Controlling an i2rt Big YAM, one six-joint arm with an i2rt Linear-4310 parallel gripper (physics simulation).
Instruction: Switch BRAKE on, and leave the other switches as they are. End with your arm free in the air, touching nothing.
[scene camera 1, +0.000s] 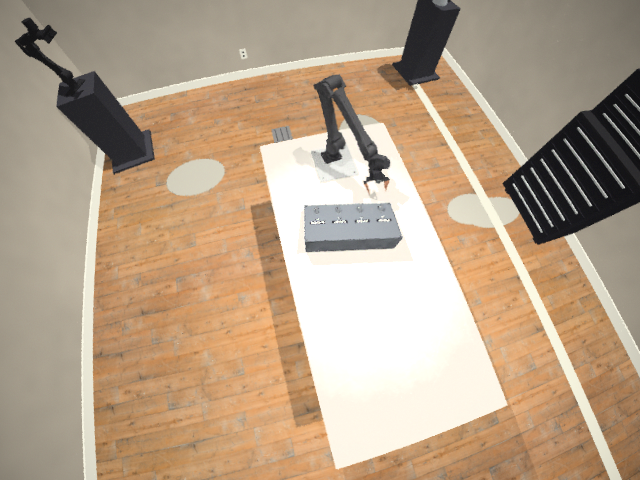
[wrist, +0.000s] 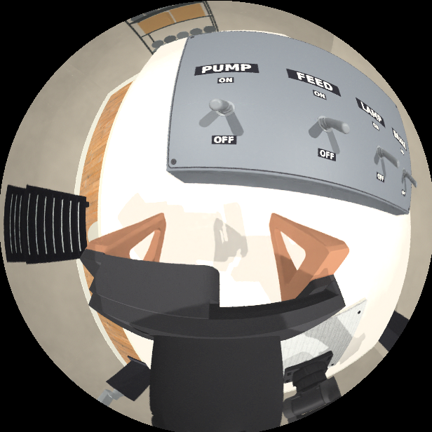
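Where they show: gripper, fingertip midpoint: (scene camera 1: 377, 193); arm's base, link origin: (scene camera 1: 331, 156).
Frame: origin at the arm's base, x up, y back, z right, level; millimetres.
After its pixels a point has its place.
The grey switch box (scene camera 1: 351, 230) @(x 122, y -569, z 138 mm) (wrist: 270, 160) stands on the table, with PUMP, FEED, LAMP and BRAKE from left to right in the wrist view. The BRAKE switch (scene camera 1: 316, 210) @(x 93, y -379, z 257 mm) (wrist: 409, 179) is at the far right there, small and foreshortened; its lever tips toward OFF. The LAMP lever (wrist: 390, 157) and FEED lever (wrist: 336, 126) also lean toward OFF. The PUMP lever (wrist: 220, 106) points to the upper left; its setting is hard to tell. My gripper (scene camera 1: 376, 188) @(x 69, y -392, z -118 mm) (wrist: 217, 218) is open and empty, beside the box's robot side, near the PUMP end, apart from it.
The white table (scene camera 1: 392, 320) @(x -13, y -1059, z 111 mm) (wrist: 130, 155) carries my arm's base plate (scene camera 1: 338, 172) @(x -3, y -132, z 8 mm) (wrist: 345, 325). Off the table stand a black slatted structure (scene camera 1: 612, 147) and dark pedestals (scene camera 1: 103, 118) (scene camera 1: 426, 41); the left one bears another arm (scene camera 1: 49, 60).
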